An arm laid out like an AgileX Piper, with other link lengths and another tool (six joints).
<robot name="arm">
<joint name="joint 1" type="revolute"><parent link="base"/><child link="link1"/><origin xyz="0.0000 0.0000 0.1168" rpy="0.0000 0.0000 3.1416"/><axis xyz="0 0 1"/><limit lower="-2.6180" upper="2.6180"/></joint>
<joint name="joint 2" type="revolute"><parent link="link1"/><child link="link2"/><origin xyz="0.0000 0.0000 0.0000" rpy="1.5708 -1.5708 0.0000"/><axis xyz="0 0 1"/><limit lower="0.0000" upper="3.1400"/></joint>
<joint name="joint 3" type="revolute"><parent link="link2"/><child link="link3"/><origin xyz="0.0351 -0.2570 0.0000" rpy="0.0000 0.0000 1.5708"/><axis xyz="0 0 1"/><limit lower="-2.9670" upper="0.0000"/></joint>
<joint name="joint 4" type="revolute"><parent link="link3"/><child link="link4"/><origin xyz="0.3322 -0.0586 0.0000" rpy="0.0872 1.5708 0.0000"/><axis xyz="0 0 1"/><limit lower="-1.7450" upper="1.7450"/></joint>
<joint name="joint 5" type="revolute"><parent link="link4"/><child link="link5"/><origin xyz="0.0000 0.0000 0.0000" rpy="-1.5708 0.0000 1.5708"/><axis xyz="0 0 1"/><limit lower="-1.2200" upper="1.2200"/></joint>
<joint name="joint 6" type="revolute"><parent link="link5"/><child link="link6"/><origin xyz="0.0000 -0.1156 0.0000" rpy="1.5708 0.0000 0.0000"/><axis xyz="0 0 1"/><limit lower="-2.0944" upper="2.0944"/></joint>
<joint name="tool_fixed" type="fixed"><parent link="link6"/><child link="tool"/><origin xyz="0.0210 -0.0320 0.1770" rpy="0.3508 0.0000 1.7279"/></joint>
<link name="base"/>
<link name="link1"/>
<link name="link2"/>
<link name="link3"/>
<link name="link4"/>
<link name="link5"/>
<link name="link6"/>
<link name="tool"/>
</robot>
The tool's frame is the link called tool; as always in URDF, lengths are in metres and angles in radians.
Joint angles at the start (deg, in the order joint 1, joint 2, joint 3, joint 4, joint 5, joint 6): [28.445 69.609 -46.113 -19.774 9.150 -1.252]
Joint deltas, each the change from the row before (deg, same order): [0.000 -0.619 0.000 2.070 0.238 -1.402]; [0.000 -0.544 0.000 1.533 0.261 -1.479]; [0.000 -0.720 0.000 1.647 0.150 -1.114]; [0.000 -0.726 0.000 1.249 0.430 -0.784]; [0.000 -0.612 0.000 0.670 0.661 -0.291]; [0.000 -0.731 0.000 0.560 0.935 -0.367]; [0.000 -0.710 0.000 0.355 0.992 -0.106]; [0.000 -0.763 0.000 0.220 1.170 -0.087]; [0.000 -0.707 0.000 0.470 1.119 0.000]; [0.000 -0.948 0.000 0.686 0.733 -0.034]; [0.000 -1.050 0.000 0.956 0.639 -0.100]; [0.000 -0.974 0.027 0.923 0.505 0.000]
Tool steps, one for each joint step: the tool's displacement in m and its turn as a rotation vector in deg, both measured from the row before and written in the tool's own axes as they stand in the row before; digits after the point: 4 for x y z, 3 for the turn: [0.0006 0.0018 -0.0037 -0.329 0.399 0.571]; [0.0002 0.0017 -0.0033 -0.249 0.135 0.014]; [0.0003 0.0029 -0.0046 -0.536 0.309 0.464]; [-0.0001 0.0016 -0.0043 -0.272 0.221 0.426]; [-0.0004 -0.0001 -0.0032 0.064 0.121 0.374]; [-0.0007 -0.0007 -0.0037 0.219 0.024 0.218]; [-0.0008 -0.0012 -0.0035 0.294 0.020 0.282]; [-0.0010 -0.0018 -0.0037 0.419 -0.051 0.192]; [-0.0004 -0.0021 -0.0032 0.425 0.139 0.470]; [-0.0003 0.0008 -0.0054 -0.198 0.252 0.626]; [0.0002 0.0017 -0.0062 -0.392 0.400 0.778]; [0.0005 0.0016 -0.0057 -0.426 0.450 0.821]
